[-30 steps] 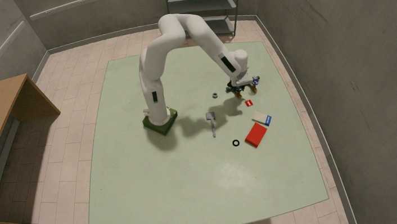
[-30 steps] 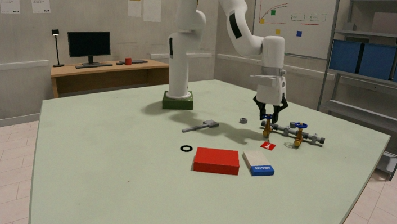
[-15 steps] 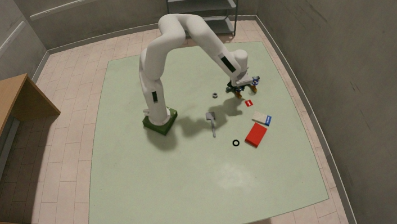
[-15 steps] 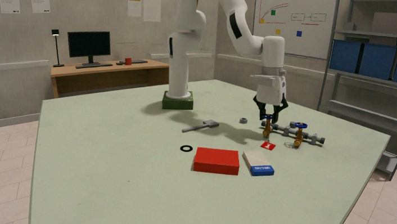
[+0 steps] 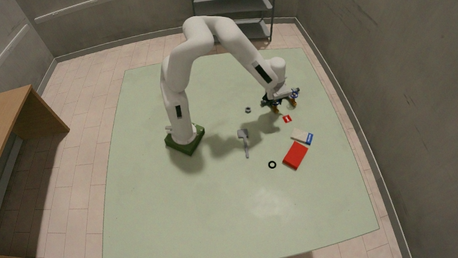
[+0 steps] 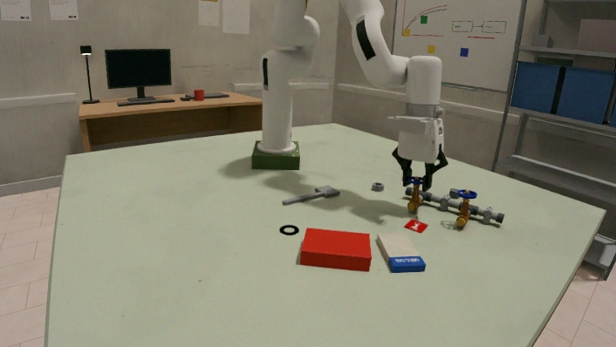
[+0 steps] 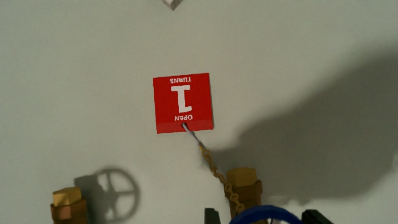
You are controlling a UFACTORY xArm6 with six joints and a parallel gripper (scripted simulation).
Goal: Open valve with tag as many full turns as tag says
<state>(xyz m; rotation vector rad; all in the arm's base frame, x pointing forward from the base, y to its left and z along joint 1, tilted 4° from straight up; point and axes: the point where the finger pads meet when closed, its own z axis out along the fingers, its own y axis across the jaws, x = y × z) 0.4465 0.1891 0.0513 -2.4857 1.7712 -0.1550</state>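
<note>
Now: the red tag 7 cm ahead of my hand, 4 cm to the right of it and 8 cm below it. Round my hand: grey nut (14 cm behind, 7 cm below); then white-and-blue box (14 cm ahead, 16 cm to the right, 7 cm below); then grey scraper (16 cm behind, 19 cm to the right, 7 cm below).
</note>
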